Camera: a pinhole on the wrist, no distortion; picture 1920 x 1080 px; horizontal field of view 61.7 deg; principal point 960.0 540.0 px. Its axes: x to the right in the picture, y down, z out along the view. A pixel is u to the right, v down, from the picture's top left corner.
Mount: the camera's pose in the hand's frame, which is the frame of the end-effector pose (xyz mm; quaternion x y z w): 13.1 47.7 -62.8 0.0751 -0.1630 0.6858 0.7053
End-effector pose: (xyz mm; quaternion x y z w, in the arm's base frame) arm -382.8 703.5 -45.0 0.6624 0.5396 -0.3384 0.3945
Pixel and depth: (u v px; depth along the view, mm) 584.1 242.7 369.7
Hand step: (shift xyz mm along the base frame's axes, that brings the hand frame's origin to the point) -155.6 -201.0 -174.9
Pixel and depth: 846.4 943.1 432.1
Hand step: -151.5 -337.1 -34.5
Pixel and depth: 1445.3 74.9 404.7
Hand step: 30.0 -296.1 -235.2
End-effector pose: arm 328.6 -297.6 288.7 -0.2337 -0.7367 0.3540 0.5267
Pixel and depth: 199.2 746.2 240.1
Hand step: -93.1 -155.8 52.1
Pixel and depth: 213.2 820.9 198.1
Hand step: -64.0 -123.6 33.1
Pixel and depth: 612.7 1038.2 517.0
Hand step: -265.9 -393.7 -31.4
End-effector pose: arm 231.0 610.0 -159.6 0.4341 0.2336 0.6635 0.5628
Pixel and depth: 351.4 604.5 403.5
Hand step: 343.5 -40.3 -65.2
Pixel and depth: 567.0 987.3 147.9
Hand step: 66.8 -46.3 -10.9
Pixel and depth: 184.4 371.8 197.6
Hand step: 136.8 18.8 -36.3
